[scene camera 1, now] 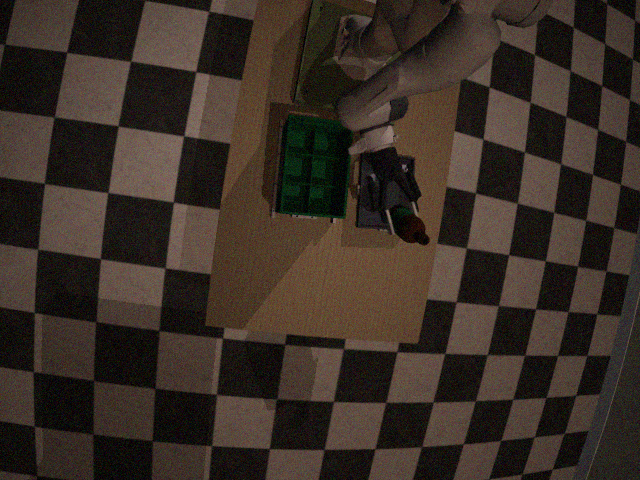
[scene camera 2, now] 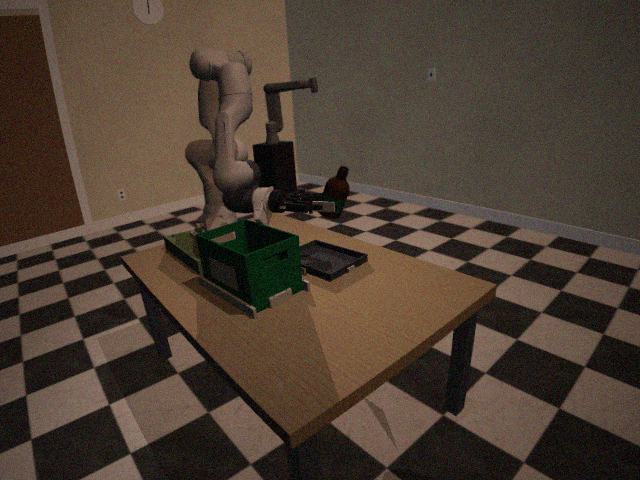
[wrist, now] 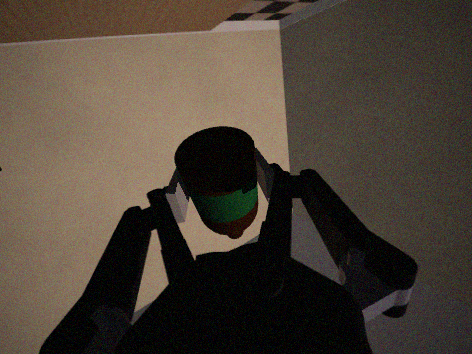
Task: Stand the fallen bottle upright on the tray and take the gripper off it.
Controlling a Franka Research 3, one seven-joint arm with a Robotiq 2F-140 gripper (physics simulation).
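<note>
A brown bottle with a green label is held in the air, neck up and leaning a little from upright. In the wrist view its dark base faces the camera. My gripper is shut on the bottle around the label, with the fingers lying nearly level. The black tray lies flat on the table, below the gripper and bottle. In scene camera 1 the gripper hides part of the tray, and the bottle shows past its lower right corner.
A tall green crate with compartments stands beside the tray. A flat green board lies near the arm's base. The wooden table carries them. Another arm stands on a dark pedestal in the background.
</note>
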